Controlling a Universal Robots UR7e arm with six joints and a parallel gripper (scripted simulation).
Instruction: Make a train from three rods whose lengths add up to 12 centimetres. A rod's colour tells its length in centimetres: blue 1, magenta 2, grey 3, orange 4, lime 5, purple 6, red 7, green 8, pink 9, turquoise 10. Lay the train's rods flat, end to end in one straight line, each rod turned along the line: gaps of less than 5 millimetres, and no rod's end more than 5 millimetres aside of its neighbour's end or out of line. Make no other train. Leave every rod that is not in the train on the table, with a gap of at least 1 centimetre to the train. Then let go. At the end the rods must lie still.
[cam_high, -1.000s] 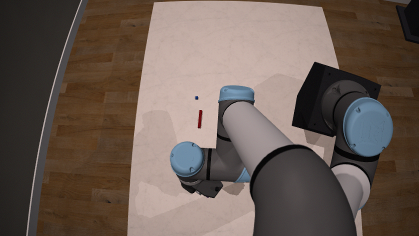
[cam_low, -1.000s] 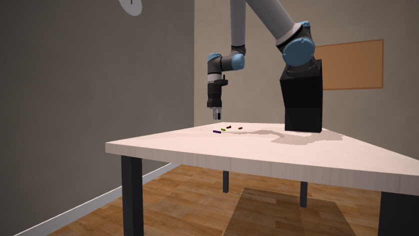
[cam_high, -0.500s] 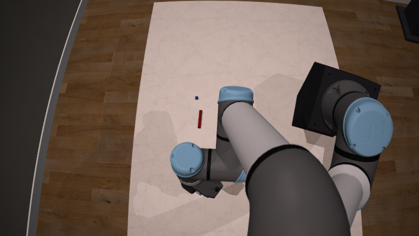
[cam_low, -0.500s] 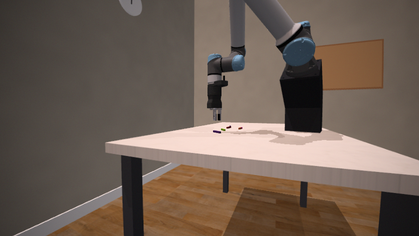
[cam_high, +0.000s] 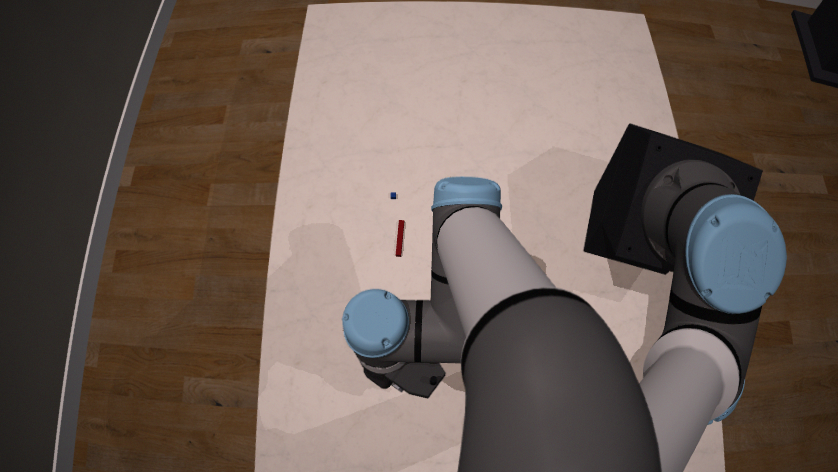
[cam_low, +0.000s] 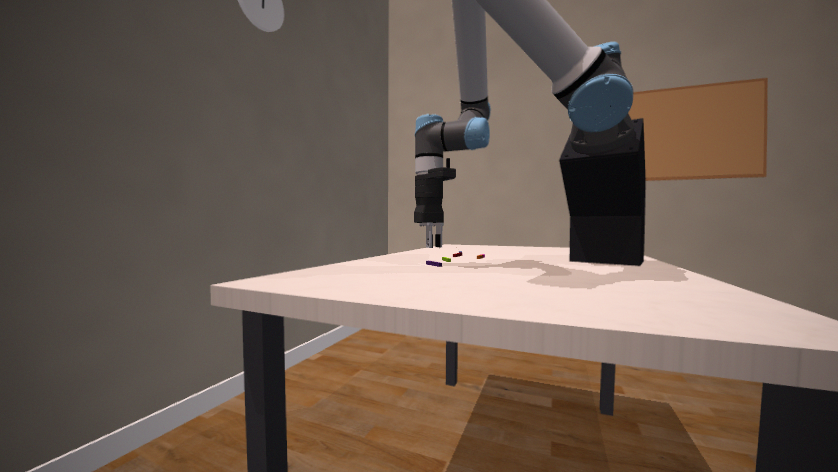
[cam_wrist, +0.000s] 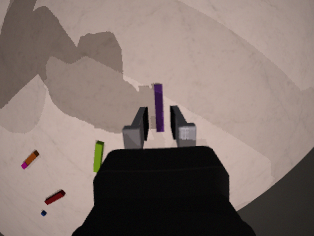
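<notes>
Right now the purple rod is 6 cm below my hand. Round my hand: red rod (5 cm ahead, 27 cm to the right, 6 cm below); then orange rod (4 cm behind, 24 cm to the right, 6 cm below); then lime rod (2 cm ahead, 11 cm to the right, 6 cm below).
</notes>
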